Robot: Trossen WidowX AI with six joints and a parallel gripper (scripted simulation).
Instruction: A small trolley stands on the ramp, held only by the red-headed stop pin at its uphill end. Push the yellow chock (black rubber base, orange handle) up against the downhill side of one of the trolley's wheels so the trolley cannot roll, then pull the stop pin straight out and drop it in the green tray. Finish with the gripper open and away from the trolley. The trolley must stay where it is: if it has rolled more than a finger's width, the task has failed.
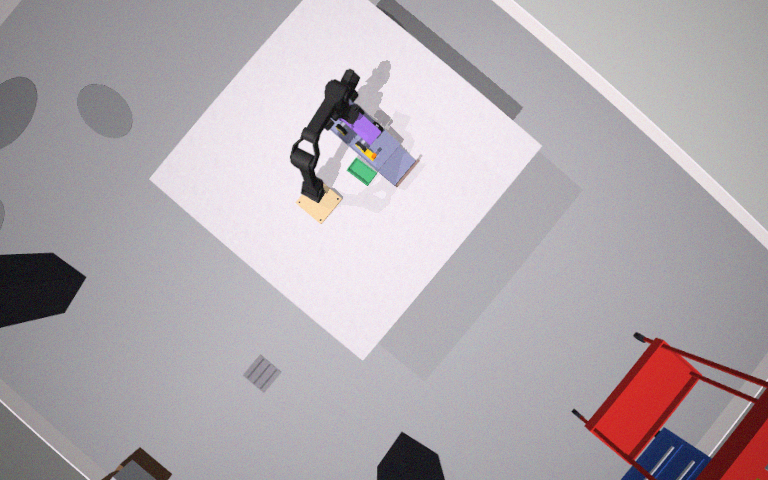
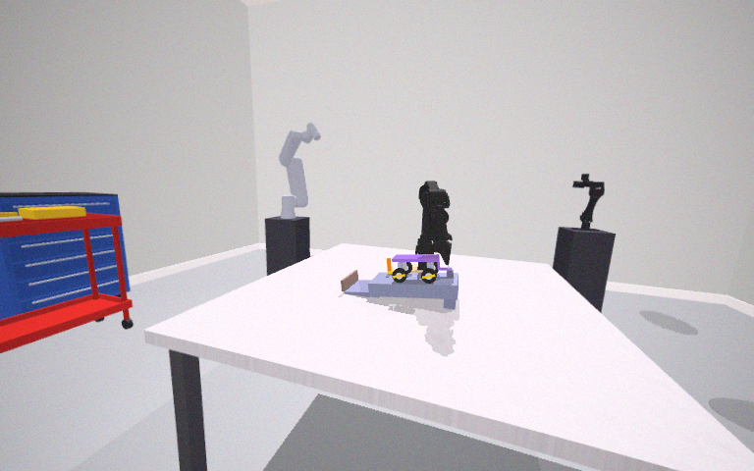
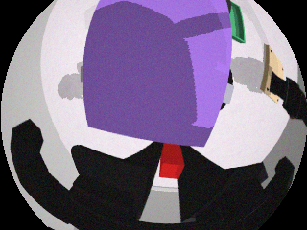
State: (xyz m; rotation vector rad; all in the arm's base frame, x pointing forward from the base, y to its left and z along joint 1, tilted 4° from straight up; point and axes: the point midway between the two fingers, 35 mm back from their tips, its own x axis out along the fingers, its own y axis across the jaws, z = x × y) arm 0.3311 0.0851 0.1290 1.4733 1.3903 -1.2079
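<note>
Now: gripper tip 200 mm to the left of the yellow chock, 50 mm past it and 50 mm above it. The rest, counted from my gripper tip: stop pin (right at my gripper tip); then purple trolley (110 mm to the right, 20 mm below, 10 mm ahead); then blue-grey ramp (120 mm to the right, 90 mm below, 10 mm ahead).
</note>
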